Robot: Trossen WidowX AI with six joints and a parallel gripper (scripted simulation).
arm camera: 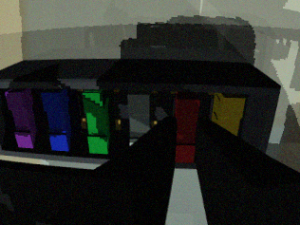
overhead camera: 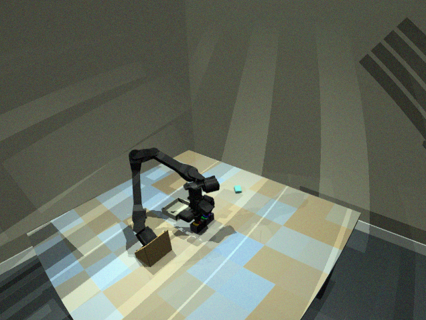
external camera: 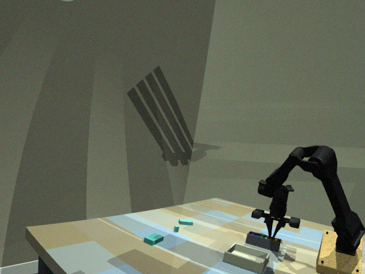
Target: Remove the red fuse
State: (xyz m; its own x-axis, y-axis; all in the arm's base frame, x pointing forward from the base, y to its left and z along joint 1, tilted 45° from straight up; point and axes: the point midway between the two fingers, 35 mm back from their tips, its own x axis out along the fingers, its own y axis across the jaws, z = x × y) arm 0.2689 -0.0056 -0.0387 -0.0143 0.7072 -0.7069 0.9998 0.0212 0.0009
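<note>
Right now my gripper tip is 40 mm short of the beige tray, 180 mm to the right of it and 40 mm above it. Round my gripper tip: red fuse (10 mm below).
</note>
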